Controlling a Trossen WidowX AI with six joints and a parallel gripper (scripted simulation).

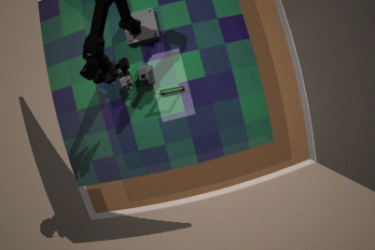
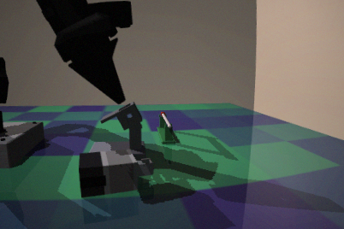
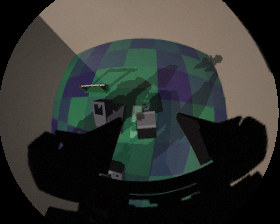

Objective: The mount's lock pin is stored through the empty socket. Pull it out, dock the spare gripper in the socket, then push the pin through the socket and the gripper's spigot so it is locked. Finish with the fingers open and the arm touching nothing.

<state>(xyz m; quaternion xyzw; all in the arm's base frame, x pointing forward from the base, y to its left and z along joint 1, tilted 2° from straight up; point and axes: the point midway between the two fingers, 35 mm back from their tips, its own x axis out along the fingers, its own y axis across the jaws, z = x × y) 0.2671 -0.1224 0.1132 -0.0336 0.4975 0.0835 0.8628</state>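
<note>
Right now my gripper tip is 110 mm above the spare gripper. From my gripper tip the other things lie so: grey mount 120 mm to the left, 80 mm below; small green bracket 250 mm to the left, 110 mm below, 110 mm ahead.
</note>
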